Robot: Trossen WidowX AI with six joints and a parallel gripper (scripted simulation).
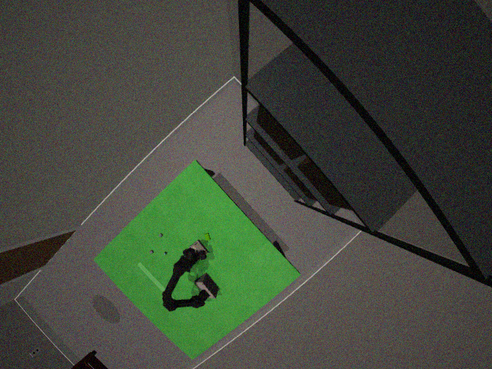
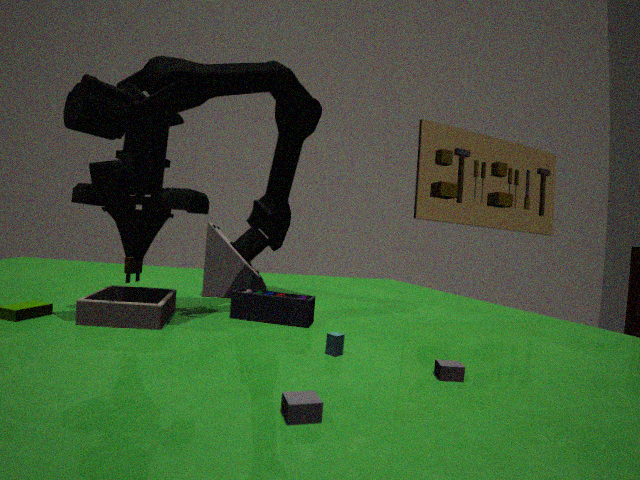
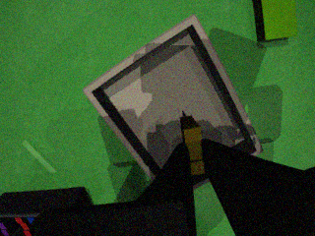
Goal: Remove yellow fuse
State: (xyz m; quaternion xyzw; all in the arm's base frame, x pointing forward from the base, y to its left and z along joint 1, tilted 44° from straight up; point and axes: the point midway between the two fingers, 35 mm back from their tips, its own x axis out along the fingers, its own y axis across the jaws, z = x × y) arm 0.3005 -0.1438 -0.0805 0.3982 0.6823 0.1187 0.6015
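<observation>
My gripper tip is 7 cm above the tray. The rest, counted from my gripper tip: yellow fuse 1 cm below.
</observation>
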